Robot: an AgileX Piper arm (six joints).
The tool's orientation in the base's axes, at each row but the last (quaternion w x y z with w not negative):
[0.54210, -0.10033, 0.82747, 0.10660]
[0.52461, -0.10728, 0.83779, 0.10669]
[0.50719, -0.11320, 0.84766, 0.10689]
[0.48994, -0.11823, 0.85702, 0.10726]
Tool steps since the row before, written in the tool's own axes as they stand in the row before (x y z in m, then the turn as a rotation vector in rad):
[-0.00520, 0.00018, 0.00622, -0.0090, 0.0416, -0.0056]
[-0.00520, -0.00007, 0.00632, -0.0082, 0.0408, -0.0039]
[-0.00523, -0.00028, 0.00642, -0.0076, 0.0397, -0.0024]
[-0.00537, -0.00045, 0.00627, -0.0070, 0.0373, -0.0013]
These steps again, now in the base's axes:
[0.00744, 0.00221, 0.00237, -0.0131, 0.0387, 0.0133]
[0.00765, 0.00213, 0.00199, -0.0117, 0.0384, 0.0118]
[0.00785, 0.00207, 0.00163, -0.0104, 0.0377, 0.0105]
[0.00789, 0.00198, 0.00150, -0.0091, 0.0357, 0.0092]

